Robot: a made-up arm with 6 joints. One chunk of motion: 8 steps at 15 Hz.
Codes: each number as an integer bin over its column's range. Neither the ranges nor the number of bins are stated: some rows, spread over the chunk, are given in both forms.
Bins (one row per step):
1: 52 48 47 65 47 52
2: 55 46 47 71 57 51
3: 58 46 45 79 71 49
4: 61 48 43 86 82 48
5: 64 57 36 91 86 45
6: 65 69 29 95 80 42
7: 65 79 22 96 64 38
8: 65 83 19 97 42 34
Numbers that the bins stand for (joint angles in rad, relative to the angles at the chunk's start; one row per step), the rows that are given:
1: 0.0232 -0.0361 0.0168 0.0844 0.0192 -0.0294
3: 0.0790 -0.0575 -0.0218 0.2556 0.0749 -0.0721
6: 0.1440 0.1888 -0.3305 0.4511 0.0959 -0.1718
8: 0.1440 0.3387 -0.5234 0.4756 0.0076 -0.2858
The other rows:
2: 0.0511 -0.0575 0.0168 0.1578 0.0424 -0.0436
4: 0.1069 -0.0361 -0.0604 0.3411 0.1005 -0.0864
5: 0.1347 0.0603 -0.1955 0.4022 0.1098 -0.1291
7: 0.1440 0.2959 -0.4656 0.4633 0.0587 -0.2288

